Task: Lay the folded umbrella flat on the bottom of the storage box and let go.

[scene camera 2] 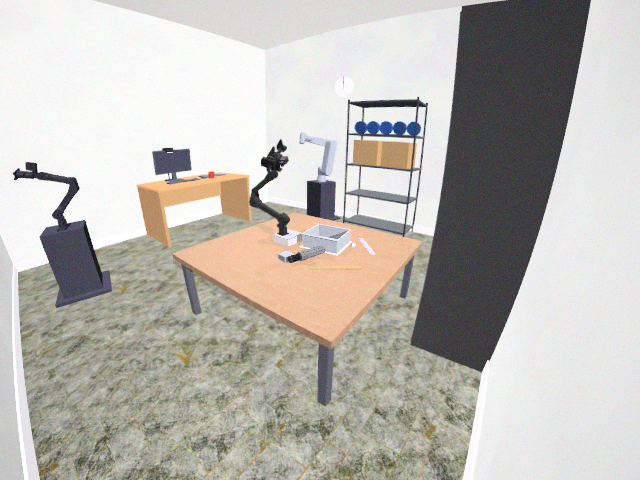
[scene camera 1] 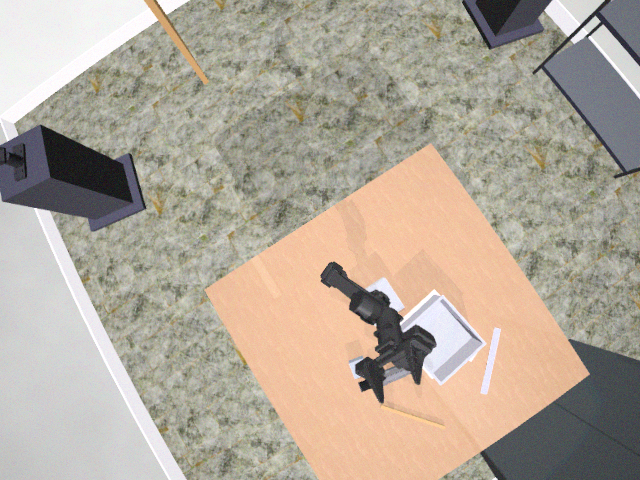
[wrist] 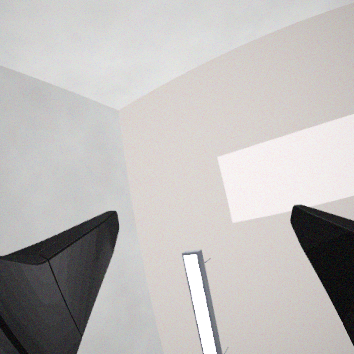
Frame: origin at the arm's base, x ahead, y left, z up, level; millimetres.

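Seen in the pictures: gripper, fingertip midpoint: (scene camera 2: 277, 142) (scene camera 1: 398, 394) (wrist: 206, 217); arm's base at its link origin: (scene camera 2: 283, 233).
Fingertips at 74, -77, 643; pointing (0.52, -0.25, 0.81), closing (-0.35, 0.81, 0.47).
Pixels of each thing's top centre, then the offset from my fingertips to it, as dx, dy, dz.
- folded umbrella at its top centre: (scene camera 1: 390, 378) (scene camera 2: 307, 249) +268, +21, -641
- small pale blue block at its top centre: (scene camera 1: 359, 368) (scene camera 2: 285, 254) +191, -90, -664
- light grey storage box at its top centre: (scene camera 1: 442, 340) (scene camera 2: 327, 231) +181, +277, -603
- thin yellow stick at its top centre: (scene camera 1: 413, 417) (scene camera 2: 336, 267) +487, +54, -688
- flat white strip at its top centre: (scene camera 1: 491, 361) (scene camera 2: 366, 245) +388, +474, -698
- small white item at its top centre: (scene camera 2: 353, 244) +327, +404, -688
The folded umbrella (scene camera 1: 395, 375) (scene camera 2: 312, 252), grey with a black handle, lies on the table in front of the storage box. Its handle points toward a small pale blue block (scene camera 1: 355, 367) (scene camera 2: 283, 255). The arm partly covers it in scene camera 1. The light grey storage box (scene camera 1: 458, 362) (scene camera 2: 324, 243) is open-topped, and its visible bottom is bare. My gripper (scene camera 1: 399, 392) (scene camera 2: 273, 147) (wrist: 206, 217) is open and empty, high above the table and tilted upward. Umbrella and box do not show in the wrist view.
A thin yellow stick (scene camera 1: 413, 416) (scene camera 2: 336, 268) lies in front of the umbrella. A flat white strip (scene camera 1: 490, 361) (scene camera 2: 367, 245) lies right of the box. A small white item (scene camera 2: 353, 244) is beside the box. The arm's white base (scene camera 2: 285, 238) stands left of the box.
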